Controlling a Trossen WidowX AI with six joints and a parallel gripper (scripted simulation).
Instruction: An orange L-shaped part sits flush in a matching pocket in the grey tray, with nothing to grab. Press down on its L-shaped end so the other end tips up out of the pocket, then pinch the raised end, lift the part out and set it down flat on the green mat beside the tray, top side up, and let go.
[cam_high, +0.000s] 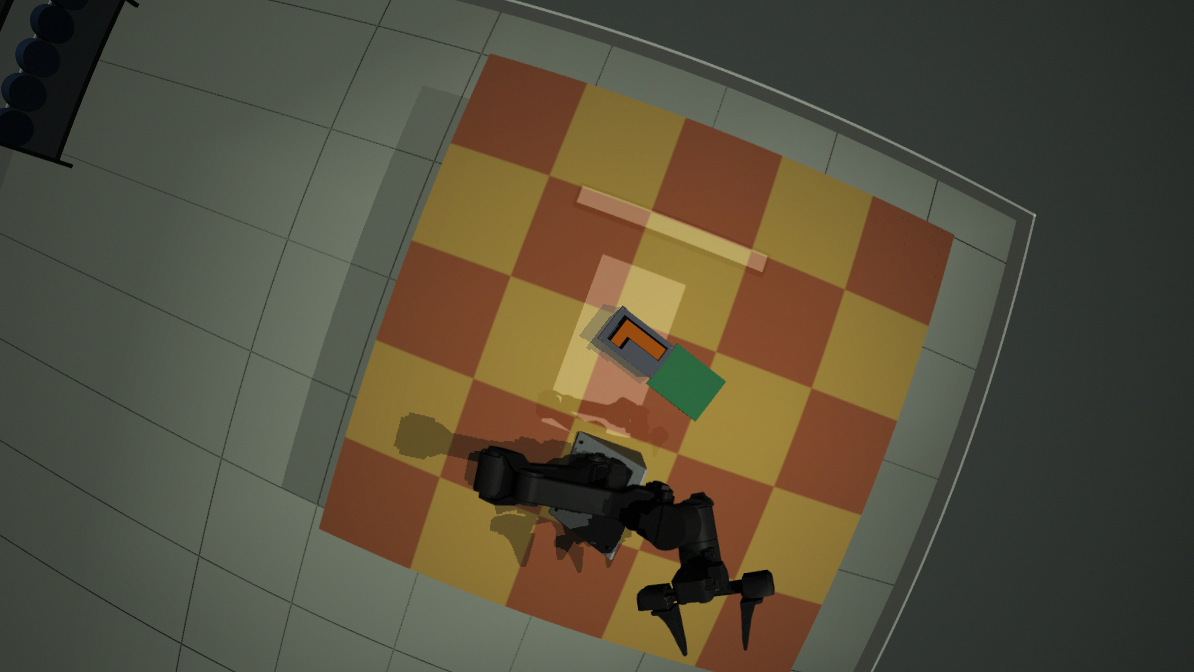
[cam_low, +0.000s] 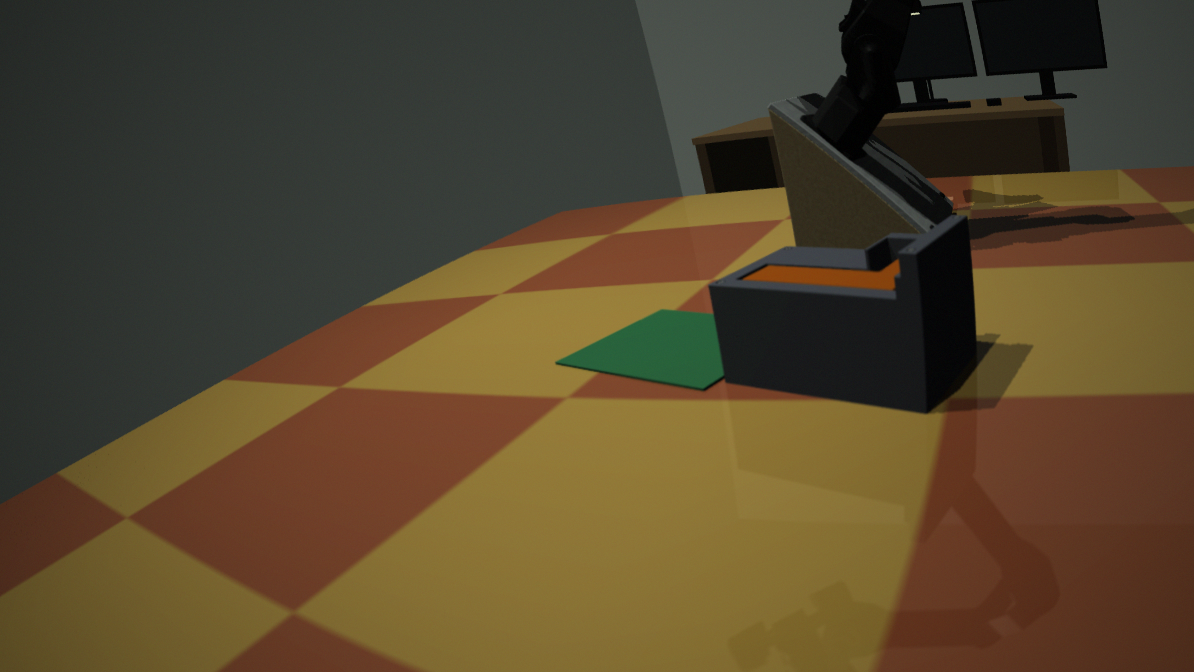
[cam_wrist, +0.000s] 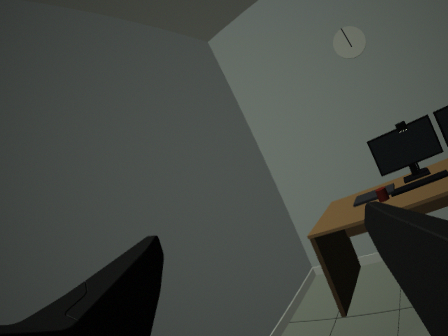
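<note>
Right now the orange part is 35 cm ahead of my gripper tip, 25 cm to the left of it and 52 cm below it. Also, from my gripper tip: green mat (32 cm ahead, 9 cm to the left, 58 cm below).
</note>
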